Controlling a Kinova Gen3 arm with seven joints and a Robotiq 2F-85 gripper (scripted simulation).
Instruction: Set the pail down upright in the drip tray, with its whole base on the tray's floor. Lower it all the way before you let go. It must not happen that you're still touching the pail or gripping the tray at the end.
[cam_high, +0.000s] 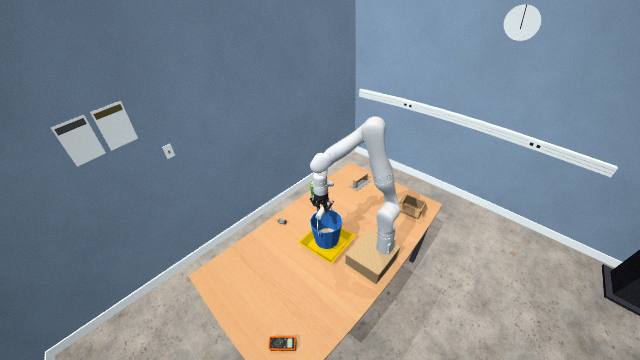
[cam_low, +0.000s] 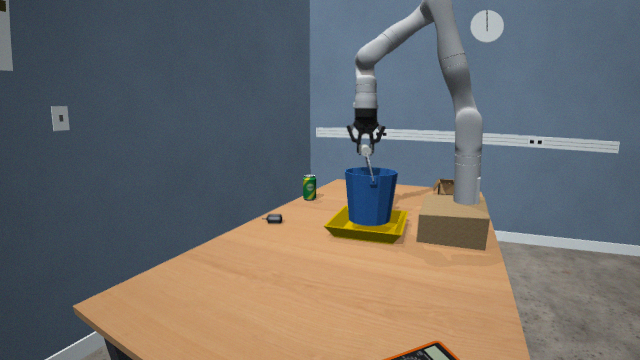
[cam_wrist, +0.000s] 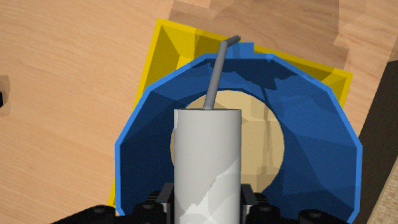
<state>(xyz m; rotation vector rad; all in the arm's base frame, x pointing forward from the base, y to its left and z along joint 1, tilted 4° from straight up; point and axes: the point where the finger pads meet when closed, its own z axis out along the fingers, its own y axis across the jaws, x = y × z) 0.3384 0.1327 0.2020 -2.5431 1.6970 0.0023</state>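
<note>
Now: hand 1 cm past the blue pail and 10 cm above it. Round my hand: yellow drip tray (2 cm behind, 1 cm to the right, 28 cm below); then wire handle (1 cm behind, 3 cm below); then dark object (34 cm ahead, 9 cm to the left, 28 cm below).
</note>
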